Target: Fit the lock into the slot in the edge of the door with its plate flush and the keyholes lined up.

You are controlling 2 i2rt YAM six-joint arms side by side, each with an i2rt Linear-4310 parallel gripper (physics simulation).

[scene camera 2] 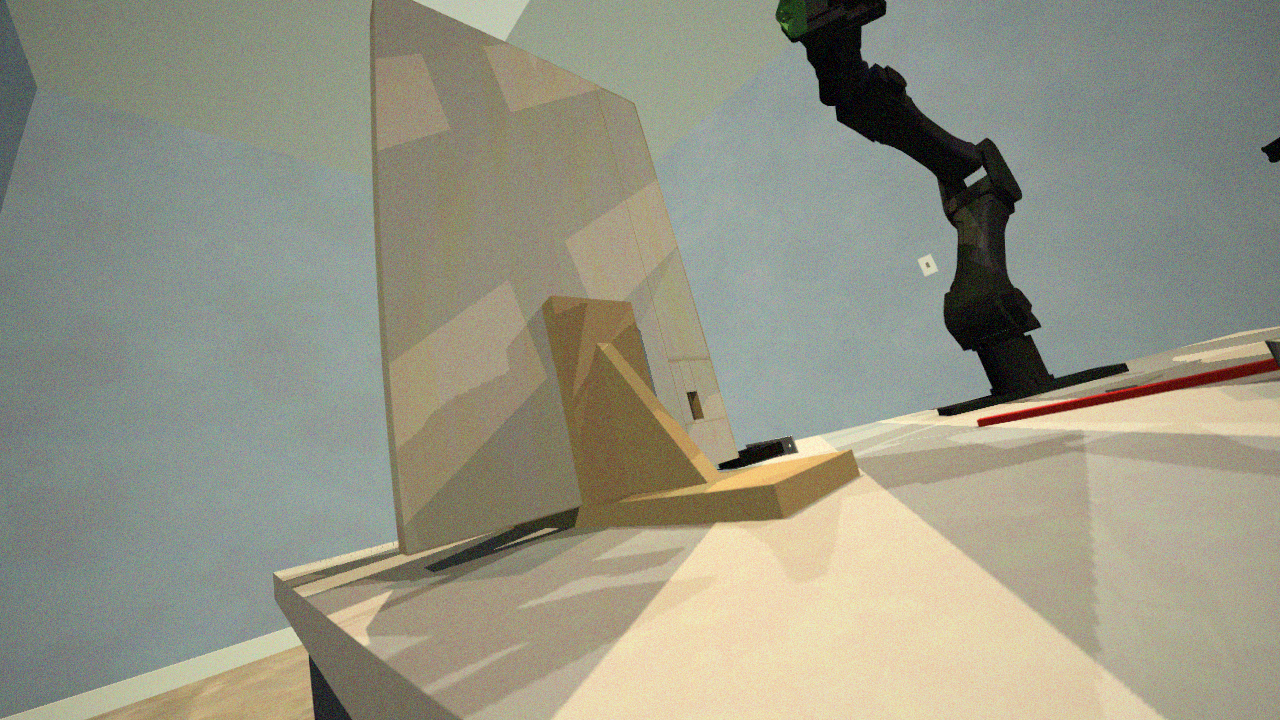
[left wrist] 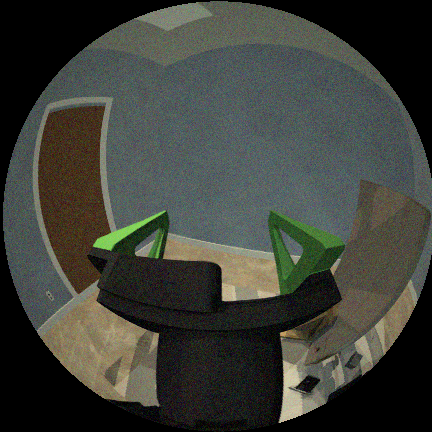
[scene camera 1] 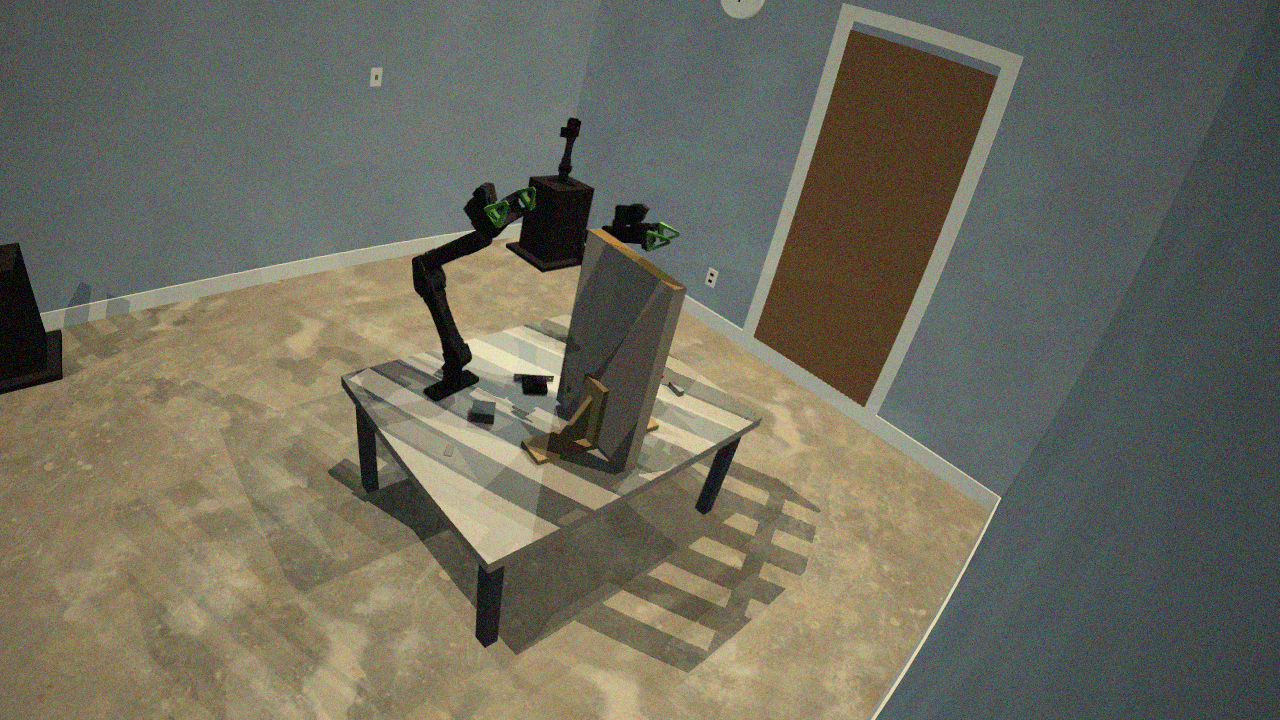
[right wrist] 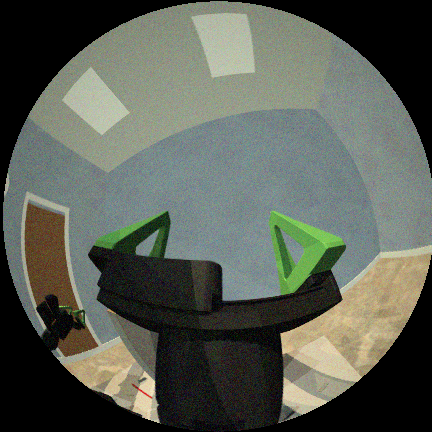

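Seen in the pictures: left gripper, fingertip midpoint: point(left wrist: 218, 215) point(scene camera 1: 675, 237) point(right wrist: 77, 308); right gripper, fingertip midpoint: point(scene camera 1: 521, 195) point(right wrist: 219, 216); left arm's base at its link origin: point(scene camera 2: 1025, 395); right arm's base at its link origin: point(scene camera 1: 451, 386).
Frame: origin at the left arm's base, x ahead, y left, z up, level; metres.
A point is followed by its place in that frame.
The door point(scene camera 1: 617, 331) @(z 0.403, x 0.320, y -0.495 m) point(scene camera 2: 474, 268) @(z 0.254, x 0.416, y -0.492 m) point(left wrist: 385, 255) @(z 0.478, x 0.237, y -0.408 m) is a tall grey slab standing upright on the table, with a small keyhole opening point(scene camera 2: 694, 404) @(z 0.097, x 0.180, y -0.392 m) low near its edge. A black block with a thin plate point(scene camera 1: 534, 385) @(z 0.018, x 0.026, y -0.391 m) point(scene camera 2: 771, 448) @(z 0.014, x 0.037, y -0.337 m) point(left wrist: 307, 384), which looks like the lock, lies on the table beside the door, apart from both grippers. The slot is not clearly seen. My left gripper point(scene camera 1: 668, 234) @(z 0.557, x 0.257, y -0.052 m) point(left wrist: 218, 215) @(z 0.557, x 0.257, y -0.052 m) is open and empty, high beyond the door's top; it is partly cut off in scene camera 2. My right gripper point(scene camera 1: 513, 205) @(z 0.727, x 0.025, y -0.622 m) point(right wrist: 219, 216) @(z 0.727, x 0.025, y -0.622 m) is open and empty, high to the left of the door.
Wooden brackets point(scene camera 1: 595, 413) @(z 0.131, x 0.319, y -0.516 m) point(scene camera 2: 617, 411) @(z 0.095, x 0.336, y -0.418 m) brace the door's foot. A dark grey block point(scene camera 1: 481, 411) @(z 0.036, x 0.002, y -0.649 m) point(left wrist: 354, 360) lies on the table point(scene camera 1: 487, 541) @(z 0.000, x 0.321, y -1.024 m). A small dark piece point(scene camera 1: 675, 388) @(z 0.018, x 0.399, y -0.036 m) lies beyond the door. A thin red bar point(scene camera 2: 1118, 394) @(z 0.005, x 0.282, y -0.048 m) point(right wrist: 142, 391) lies near the left arm's base.
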